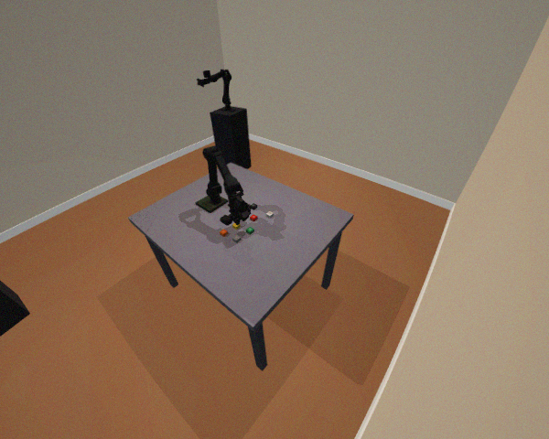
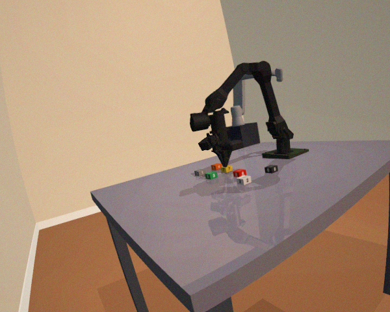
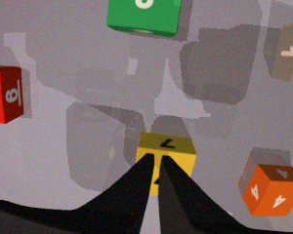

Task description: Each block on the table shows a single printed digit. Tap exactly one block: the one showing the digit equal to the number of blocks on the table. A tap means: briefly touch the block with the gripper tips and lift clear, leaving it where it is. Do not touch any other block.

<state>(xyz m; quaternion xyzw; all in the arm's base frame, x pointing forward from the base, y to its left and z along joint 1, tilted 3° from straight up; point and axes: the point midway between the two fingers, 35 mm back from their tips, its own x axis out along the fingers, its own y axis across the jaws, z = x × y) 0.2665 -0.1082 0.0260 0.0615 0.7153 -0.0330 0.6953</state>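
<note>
Now: the yellow block 1 cm behind my gripper tip and 1 cm below it. The rest, counted from my gripper tip: green block: 8 cm ahead, 1 cm to the left, 1 cm below; orange block: 3 cm behind, 9 cm to the right, 1 cm below; grey block: 6 cm ahead, 9 cm to the right, 1 cm below.
</note>
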